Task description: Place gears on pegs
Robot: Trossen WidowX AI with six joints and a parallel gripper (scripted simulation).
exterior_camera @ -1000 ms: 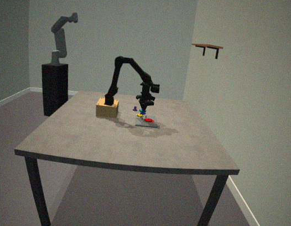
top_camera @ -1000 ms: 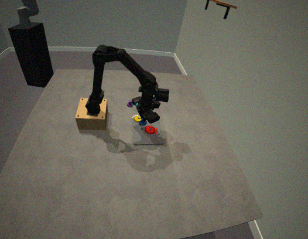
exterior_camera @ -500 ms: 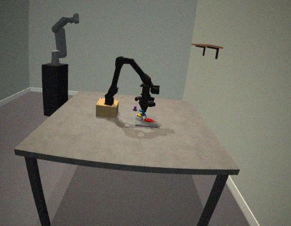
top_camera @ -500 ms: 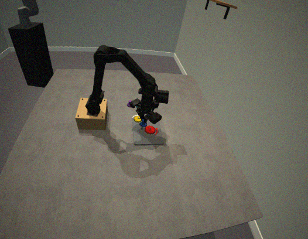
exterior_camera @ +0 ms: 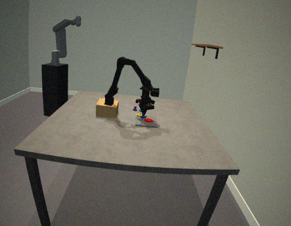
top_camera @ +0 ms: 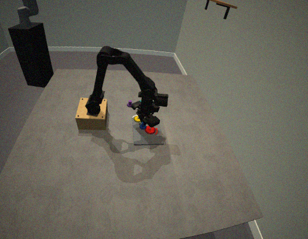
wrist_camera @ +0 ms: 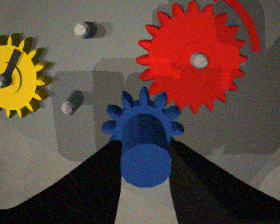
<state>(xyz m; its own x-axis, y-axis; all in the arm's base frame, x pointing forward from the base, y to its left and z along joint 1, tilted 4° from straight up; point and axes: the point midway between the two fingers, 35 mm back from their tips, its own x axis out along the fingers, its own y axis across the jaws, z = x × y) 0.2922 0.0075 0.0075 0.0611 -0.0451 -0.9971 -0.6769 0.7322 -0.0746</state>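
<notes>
Right now my gripper tip is 4 cm short of the red gear and 4 cm above it. Round my gripper tip: white arrow (10 cm to the left, 6 cm behind, 5 cm below); then blue gear (1 cm below); then yellow gear (7 cm to the left, 4 cm below, 4 cm behind).
</notes>
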